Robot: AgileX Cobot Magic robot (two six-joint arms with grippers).
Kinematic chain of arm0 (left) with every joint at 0, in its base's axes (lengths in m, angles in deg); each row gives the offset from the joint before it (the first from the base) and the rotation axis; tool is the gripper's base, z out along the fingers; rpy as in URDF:
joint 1: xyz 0 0 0.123 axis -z
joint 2: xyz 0 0 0 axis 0.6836 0.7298 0
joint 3: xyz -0.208 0.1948 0.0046 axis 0.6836 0.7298 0
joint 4: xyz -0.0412 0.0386 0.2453 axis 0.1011 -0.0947 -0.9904
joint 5: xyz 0 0 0 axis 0.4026 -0.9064 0.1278
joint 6: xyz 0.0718 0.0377 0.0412 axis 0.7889 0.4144 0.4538
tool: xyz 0 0 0 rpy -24.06 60.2 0.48
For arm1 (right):
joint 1: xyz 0 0 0.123 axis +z
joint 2: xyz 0 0 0 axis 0.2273 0.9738 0
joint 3: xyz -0.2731 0.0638 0.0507 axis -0.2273 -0.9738 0
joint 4: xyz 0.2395 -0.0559 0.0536 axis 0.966 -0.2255 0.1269
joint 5: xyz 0 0 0 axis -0.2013 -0.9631 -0.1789
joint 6: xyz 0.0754 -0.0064 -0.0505 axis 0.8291 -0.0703 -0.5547
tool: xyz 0 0 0 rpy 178.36 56.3 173.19
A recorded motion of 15 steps. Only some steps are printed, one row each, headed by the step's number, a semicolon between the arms.
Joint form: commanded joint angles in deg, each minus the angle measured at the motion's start. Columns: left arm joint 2, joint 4, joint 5, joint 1, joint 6, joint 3; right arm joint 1, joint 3, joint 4, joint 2, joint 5, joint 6.
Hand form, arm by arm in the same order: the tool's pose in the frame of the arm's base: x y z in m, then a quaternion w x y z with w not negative. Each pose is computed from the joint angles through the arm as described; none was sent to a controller.
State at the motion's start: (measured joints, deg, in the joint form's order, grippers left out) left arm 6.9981 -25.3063 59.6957 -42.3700 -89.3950 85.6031; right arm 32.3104 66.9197 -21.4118 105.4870 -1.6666 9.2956
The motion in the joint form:
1: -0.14 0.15 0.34 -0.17 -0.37 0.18; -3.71 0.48 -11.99 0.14 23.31 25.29
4: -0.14 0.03 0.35 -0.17 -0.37 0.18; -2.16 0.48 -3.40 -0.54 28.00 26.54
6: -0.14 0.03 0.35 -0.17 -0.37 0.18; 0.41 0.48 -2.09 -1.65 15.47 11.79
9: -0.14 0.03 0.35 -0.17 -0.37 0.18; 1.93 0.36 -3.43 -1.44 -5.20 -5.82
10: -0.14 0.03 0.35 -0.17 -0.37 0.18; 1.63 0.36 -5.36 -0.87 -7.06 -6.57
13: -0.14 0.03 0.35 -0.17 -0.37 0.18; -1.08 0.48 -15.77 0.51 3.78 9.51
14: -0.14 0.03 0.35 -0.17 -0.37 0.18; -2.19 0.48 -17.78 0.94 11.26 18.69
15: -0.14 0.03 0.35 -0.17 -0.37 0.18; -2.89 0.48 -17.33 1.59 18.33 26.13
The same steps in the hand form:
1: 0.0554 0.0087 0.2155 0.74029 -0.04714 0.67044 0.01597; 0.3977 0.0973 0.2007 0.35060 -0.09059 0.93206 -0.01147
4: 0.0554 0.0087 0.2155 0.74035 -0.04636 0.67042 0.01668; 0.3966 0.1151 0.2091 0.37730 -0.03921 0.92324 0.06120
6: 0.0554 0.0087 0.2155 0.74035 -0.04636 0.67042 0.01668; 0.3763 0.1236 0.2048 0.29265 -0.16285 0.94223 -0.00591
9: 0.0554 0.0087 0.2155 0.74035 -0.04636 0.67042 0.01668; 0.3477 0.1160 0.1914 0.11424 -0.31727 0.93713 -0.08985
10: 0.0554 0.0087 0.2155 0.74035 -0.04636 0.67042 0.01668; 0.3476 0.1109 0.1878 0.09394 -0.32896 0.93348 -0.10758
13: 0.0554 0.0087 0.2155 0.74035 -0.04636 0.67042 0.01668; 0.3737 0.0946 0.1864 0.19603 -0.23959 0.94122 -0.13519
14: 0.0554 0.0087 0.2155 0.74035 -0.04636 0.67042 0.01668; 0.3855 0.0934 0.1878 0.26068 -0.17790 0.94301 -0.10552
15: 0.0554 0.0087 0.2155 0.74035 -0.04636 0.67042 0.01668; 0.3946 0.0962 0.1876 0.31087 -0.12000 0.94106 -0.05800

